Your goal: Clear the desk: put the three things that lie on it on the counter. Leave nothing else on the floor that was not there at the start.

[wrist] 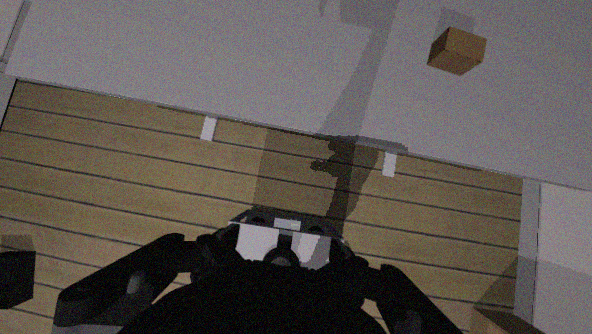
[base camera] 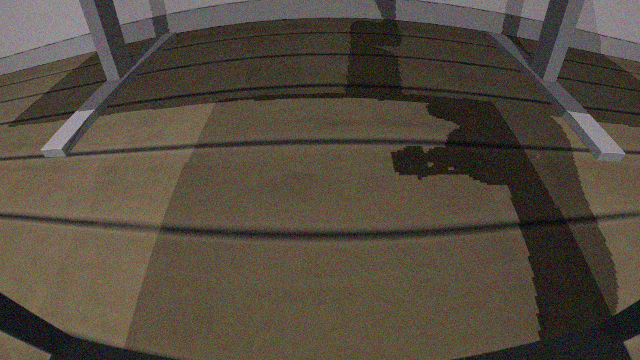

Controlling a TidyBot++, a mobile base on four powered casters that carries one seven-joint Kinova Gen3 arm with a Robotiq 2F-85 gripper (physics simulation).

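The desk shows its pale grey top across the upper part of the wrist view and its legs and floor bars in the base view. An orange-brown block lies on the desk top at the upper right of the wrist view. Other things on the desk do not show in these views. My gripper is open and empty, at the bottom of the wrist view, apart from the block and on the near side of the desk's edge. I cannot tell which surface is the counter.
A pale surface with a grey side stands at the right of the wrist view. Part of a brown box shows at the lower right. A black box stands on the floor at the left. The arm's shadow falls on floor and desk.
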